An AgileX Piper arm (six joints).
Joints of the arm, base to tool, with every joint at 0 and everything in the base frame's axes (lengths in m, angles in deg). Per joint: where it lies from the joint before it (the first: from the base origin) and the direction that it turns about. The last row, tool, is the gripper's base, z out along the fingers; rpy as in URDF.
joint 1: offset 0 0 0.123 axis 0 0 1
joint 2: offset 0 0 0 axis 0 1 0
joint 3: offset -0.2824 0 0.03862 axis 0 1 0
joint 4: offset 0.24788 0 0.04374 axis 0.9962 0 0.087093
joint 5: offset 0 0 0 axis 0 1 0
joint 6: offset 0.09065 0 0.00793 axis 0.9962 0 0.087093
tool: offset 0 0 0 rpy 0 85.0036 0
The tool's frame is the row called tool.
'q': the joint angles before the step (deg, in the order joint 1, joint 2, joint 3, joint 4, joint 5, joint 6). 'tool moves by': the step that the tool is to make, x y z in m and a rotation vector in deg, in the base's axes. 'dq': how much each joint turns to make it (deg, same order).
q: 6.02, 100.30, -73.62, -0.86, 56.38, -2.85
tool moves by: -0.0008, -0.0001, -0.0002, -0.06, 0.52, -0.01
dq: 0.00, 0.00, 0.00, 0.00, 0.52, 0.00
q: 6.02, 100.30, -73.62, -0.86, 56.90, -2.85
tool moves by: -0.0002, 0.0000, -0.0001, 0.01, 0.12, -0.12
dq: 0.00, 0.00, 0.01, 0.00, 0.11, 0.13
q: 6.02, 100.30, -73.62, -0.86, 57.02, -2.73
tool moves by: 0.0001, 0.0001, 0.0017, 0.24, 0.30, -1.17
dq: 0.00, 0.01, -0.43, 0.05, 0.71, 1.17
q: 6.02, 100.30, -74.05, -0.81, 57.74, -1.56
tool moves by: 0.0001, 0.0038, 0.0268, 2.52, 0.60, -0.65
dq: -0.01, -1.05, -4.87, 2.72, 6.25, -0.16
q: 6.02, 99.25, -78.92, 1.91, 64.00, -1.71
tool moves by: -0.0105, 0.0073, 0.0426, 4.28, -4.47, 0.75
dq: 0.41, -4.37, -3.63, 4.02, 3.15, -0.95
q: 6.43, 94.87, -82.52, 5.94, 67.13, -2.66
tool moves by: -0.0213, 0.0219, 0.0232, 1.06, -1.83, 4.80
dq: 4.04, -4.12, -0.08, 0.93, 2.31, -0.61
